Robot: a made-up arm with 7 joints. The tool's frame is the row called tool.
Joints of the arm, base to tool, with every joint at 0 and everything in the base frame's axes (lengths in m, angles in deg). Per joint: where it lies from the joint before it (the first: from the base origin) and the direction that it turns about. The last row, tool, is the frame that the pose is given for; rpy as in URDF.
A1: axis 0 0 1 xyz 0.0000 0.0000 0.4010
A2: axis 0 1 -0.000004 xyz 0.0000 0.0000 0.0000
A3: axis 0 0 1 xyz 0.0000 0.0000 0.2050
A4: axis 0 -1 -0.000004 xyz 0.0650 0.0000 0.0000
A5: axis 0 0.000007 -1 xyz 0.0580 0.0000 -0.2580
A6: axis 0 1 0.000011 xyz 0.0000 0.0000 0.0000
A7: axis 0 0.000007 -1 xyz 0.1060 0.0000 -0.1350
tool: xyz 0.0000 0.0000 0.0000 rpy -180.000 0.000 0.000
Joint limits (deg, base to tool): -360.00..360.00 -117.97..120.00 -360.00..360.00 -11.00..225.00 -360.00..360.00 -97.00..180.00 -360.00..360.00
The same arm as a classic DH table. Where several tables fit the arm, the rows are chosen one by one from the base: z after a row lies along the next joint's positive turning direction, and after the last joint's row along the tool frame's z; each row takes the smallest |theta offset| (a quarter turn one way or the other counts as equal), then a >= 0, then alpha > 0; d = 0 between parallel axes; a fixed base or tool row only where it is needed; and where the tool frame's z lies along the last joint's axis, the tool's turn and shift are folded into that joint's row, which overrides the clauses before.
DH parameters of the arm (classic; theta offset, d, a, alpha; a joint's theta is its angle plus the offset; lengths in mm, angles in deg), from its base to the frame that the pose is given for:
A1: 0.00 401.0 0.0 -90.00
A2: 0.00 0.0 0.0 90.00
A3: 0.00 205.0 65.0 90.00
A4: 0.00 0.0 58.0 90.00
A5: 0.00 258.0 0.0 90.00
A6: 0.00 0.0 106.0 -90.00
A7: 0.00 135.0 0.0 0.00
Joint limits (deg, base to tool): -360.00..360.00 -117.97..120.00 -360.00..360.00 -11.00..225.00 -360.00..360.00 -97.00..180.00 -360.00..360.00

